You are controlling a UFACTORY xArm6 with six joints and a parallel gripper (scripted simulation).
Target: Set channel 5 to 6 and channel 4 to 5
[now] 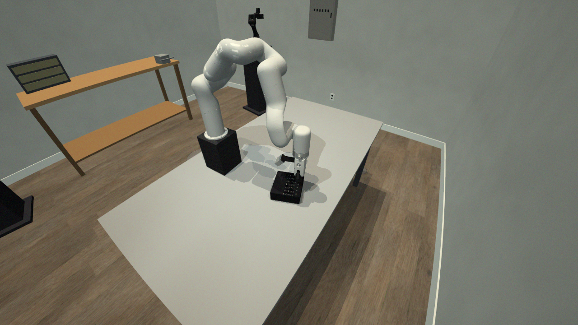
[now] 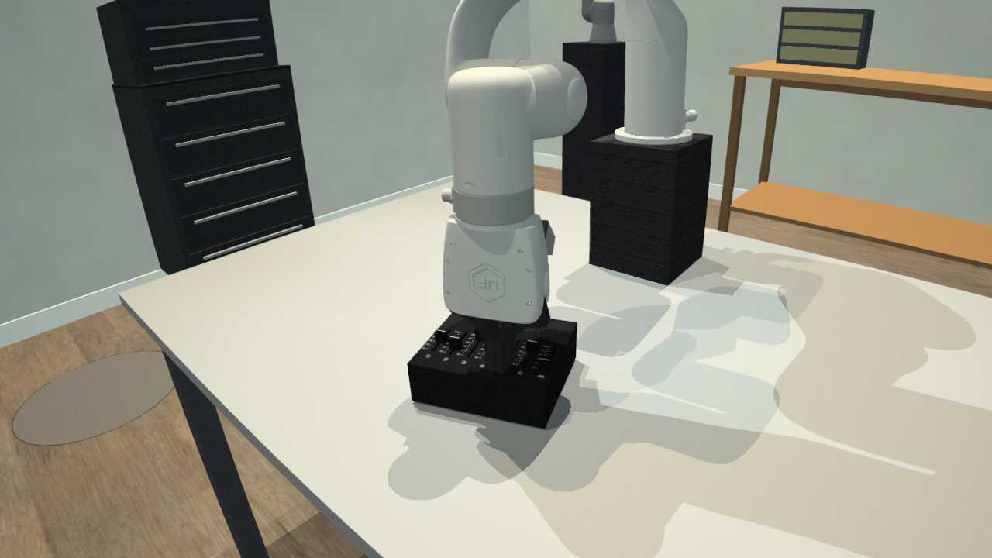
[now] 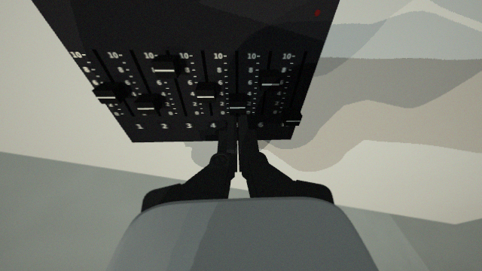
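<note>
Right now the channel 5 fader cap is 20 mm behind my hand, 10 mm to the right of it and 10 mm below it. Also, from my hand: master fader cap (40 mm behind, 30 mm to the left, 10 mm below); then channel 4 cap (40 mm to the right, 20 mm behind, 10 mm below); then channel 6 fader cap (50 mm behind, 10 mm to the right, 10 mm below).
</note>
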